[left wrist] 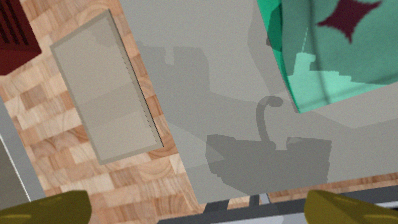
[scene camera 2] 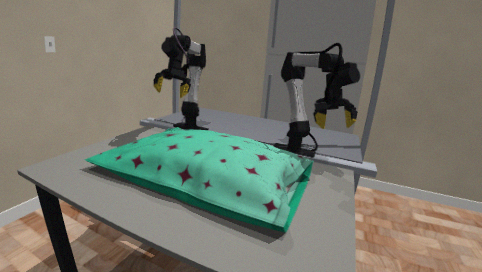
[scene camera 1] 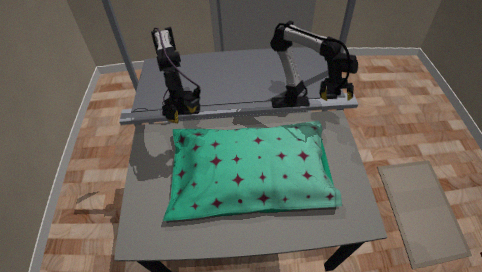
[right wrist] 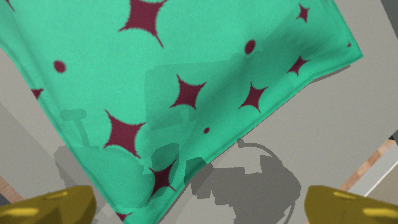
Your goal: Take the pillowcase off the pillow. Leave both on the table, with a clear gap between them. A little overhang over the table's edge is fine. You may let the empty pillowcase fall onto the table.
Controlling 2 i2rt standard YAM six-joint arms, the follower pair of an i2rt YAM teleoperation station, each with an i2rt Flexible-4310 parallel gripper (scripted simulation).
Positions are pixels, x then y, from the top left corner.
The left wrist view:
left gripper: 197, 199
green pillowcase: 323, 59
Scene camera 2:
green pillowcase: 240, 178
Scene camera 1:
green pillowcase: 216, 172
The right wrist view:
right gripper: 200, 195
green pillowcase: 143, 102
